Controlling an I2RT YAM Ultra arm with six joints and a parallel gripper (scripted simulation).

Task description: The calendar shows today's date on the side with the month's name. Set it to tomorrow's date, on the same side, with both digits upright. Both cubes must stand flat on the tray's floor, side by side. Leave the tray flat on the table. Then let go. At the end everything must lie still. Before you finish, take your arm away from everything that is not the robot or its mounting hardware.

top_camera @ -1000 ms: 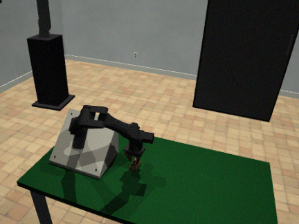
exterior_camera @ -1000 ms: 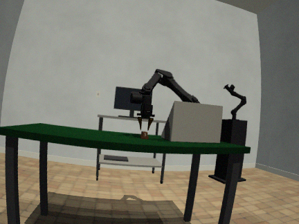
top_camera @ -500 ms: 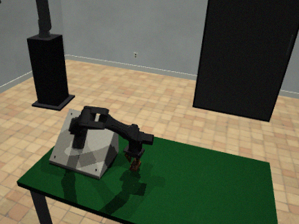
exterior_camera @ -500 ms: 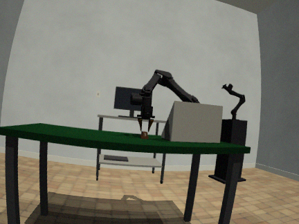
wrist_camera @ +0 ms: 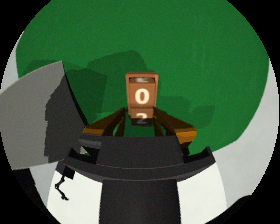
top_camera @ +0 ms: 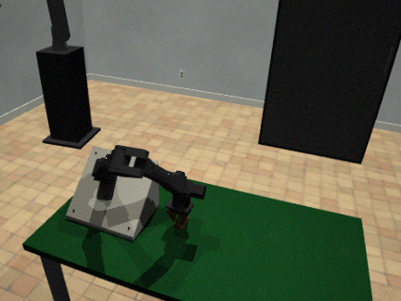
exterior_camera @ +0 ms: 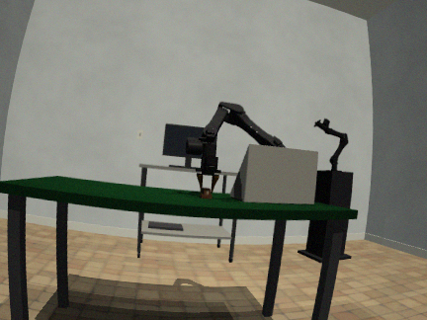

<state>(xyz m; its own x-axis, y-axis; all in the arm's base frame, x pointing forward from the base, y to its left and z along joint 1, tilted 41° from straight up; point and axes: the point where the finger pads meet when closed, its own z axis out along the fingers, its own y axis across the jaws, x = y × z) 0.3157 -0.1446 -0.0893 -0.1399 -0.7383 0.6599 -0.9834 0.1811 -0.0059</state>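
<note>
My hand is 2 cm to the right of the wooden calendar tray and 2 cm above it.
</note>
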